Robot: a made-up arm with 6 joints. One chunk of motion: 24 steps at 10 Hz.
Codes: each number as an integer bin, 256 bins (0 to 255) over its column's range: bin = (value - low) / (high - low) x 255, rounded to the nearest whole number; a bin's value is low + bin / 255 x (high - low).
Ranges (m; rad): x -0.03..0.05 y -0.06..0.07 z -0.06..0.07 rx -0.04..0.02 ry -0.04..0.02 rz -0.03..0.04
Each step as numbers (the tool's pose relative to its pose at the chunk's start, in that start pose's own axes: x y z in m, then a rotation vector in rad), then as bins.
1 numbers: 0.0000 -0.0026 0.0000 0.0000 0.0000 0.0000
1 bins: 96 113 118 170 170 109
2 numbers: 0.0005 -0.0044 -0.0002 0.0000 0.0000 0.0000
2 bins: 97 109 117 170 170 109
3 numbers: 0.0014 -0.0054 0.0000 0.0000 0.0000 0.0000
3 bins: 100 107 118 170 170 109
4 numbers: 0.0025 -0.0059 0.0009 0.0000 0.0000 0.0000
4 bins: 104 106 119 170 170 109
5 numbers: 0.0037 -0.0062 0.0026 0.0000 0.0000 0.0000
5 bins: 107 106 123 170 170 109
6 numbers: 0.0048 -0.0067 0.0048 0.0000 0.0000 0.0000
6 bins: 111 105 127 170 170 109
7 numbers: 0.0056 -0.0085 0.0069 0.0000 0.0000 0.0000
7 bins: 113 101 131 170 170 109
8 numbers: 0.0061 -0.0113 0.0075 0.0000 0.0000 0.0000
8 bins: 115 96 132 170 170 109
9 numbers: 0.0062 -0.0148 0.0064 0.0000 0.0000 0.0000
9 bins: 115 89 130 170 170 109
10 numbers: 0.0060 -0.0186 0.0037 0.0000 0.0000 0.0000
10 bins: 115 81 125 170 170 109
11 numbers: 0.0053 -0.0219 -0.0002 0.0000 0.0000 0.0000
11 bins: 113 75 117 170 170 109
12 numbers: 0.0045 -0.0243 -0.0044 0.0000 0.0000 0.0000
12 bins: 110 70 109 170 170 109
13 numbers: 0.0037 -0.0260 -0.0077 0.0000 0.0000 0.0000
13 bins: 107 67 103 170 170 109
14 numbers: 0.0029 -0.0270 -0.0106 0.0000 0.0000 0.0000
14 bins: 105 65 97 170 170 109
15 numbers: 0.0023 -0.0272 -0.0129 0.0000 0.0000 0.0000
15 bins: 103 64 92 170 170 109
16 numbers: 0.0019 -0.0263 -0.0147 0.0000 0.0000 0.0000
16 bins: 102 66 89 170 170 109
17 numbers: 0.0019 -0.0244 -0.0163 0.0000 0.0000 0.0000
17 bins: 102 70 86 170 170 109
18 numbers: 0.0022 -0.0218 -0.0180 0.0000 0.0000 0.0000
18 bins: 103 75 82 170 170 109
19 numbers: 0.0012 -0.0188 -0.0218 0.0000 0.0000 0.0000
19 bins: 99 81 75 170 170 109
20 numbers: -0.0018 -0.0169 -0.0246 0.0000 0.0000 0.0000
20 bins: 90 85 69 170 170 109
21 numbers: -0.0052 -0.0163 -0.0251 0.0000 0.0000 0.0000
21 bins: 79 86 68 170 170 109
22 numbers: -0.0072 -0.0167 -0.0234 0.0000 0.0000 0.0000
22 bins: 73 85 72 170 170 109
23 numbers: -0.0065 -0.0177 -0.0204 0.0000 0.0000 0.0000
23 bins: 75 83 78 170 170 109
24 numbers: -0.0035 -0.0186 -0.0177 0.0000 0.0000 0.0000
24 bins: 84 81 83 170 170 109
